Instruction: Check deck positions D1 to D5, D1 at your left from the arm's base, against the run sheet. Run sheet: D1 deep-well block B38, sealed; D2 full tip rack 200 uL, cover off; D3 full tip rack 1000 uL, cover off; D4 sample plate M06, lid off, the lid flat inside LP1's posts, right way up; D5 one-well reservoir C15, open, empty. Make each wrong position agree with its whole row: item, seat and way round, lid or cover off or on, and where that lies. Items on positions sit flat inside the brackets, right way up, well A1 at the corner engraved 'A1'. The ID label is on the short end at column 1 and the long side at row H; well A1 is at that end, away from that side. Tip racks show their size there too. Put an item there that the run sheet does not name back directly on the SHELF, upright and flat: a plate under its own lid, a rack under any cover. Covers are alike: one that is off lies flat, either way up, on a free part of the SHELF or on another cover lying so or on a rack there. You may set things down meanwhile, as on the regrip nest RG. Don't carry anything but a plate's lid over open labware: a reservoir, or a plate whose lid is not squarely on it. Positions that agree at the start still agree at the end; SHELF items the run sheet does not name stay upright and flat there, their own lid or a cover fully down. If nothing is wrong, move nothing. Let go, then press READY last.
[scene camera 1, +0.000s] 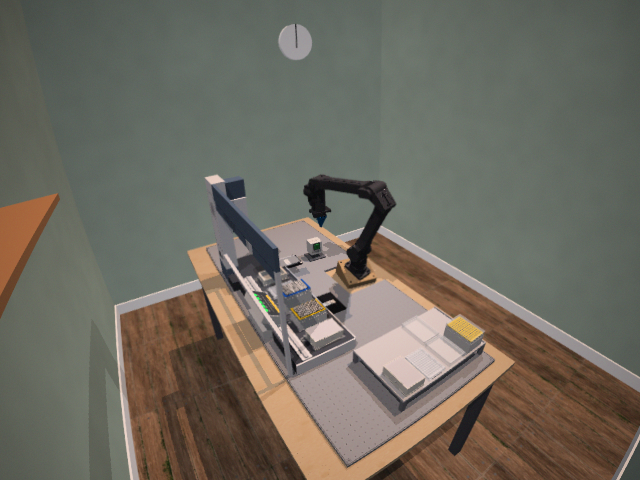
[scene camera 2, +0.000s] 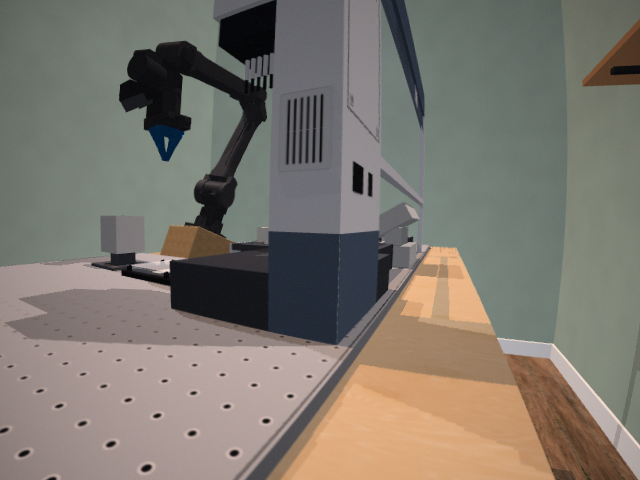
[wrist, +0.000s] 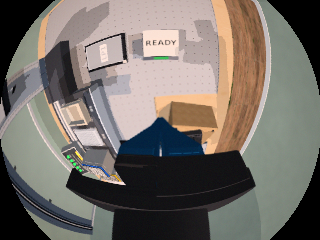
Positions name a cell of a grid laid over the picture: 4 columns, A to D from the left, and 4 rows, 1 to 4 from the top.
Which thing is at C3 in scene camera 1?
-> A white block.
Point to a blue-framed tip rack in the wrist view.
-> B3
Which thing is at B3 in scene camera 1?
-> A yellow-framed tip rack.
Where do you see my gripper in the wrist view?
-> At C3
